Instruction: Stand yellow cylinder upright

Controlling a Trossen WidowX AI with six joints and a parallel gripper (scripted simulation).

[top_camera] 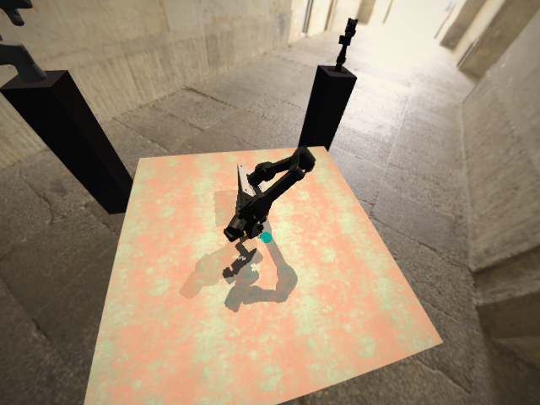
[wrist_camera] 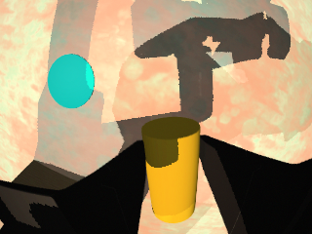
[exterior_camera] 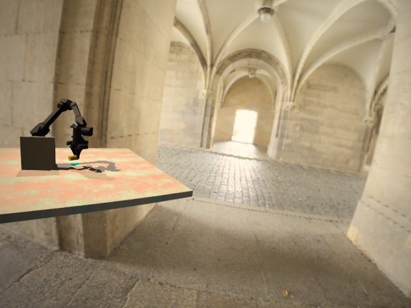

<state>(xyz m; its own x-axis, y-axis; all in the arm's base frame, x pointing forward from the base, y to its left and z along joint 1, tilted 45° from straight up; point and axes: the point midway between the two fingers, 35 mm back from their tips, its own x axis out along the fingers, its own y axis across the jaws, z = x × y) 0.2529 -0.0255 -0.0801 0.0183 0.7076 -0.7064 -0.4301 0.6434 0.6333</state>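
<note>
My gripper tip is 110 mm to the right of the cyan circle, 80 mm above it and 10 mm past it. Round my gripper tip: yellow tall cylinder: 20 mm behind, 10 mm to the right.
</note>
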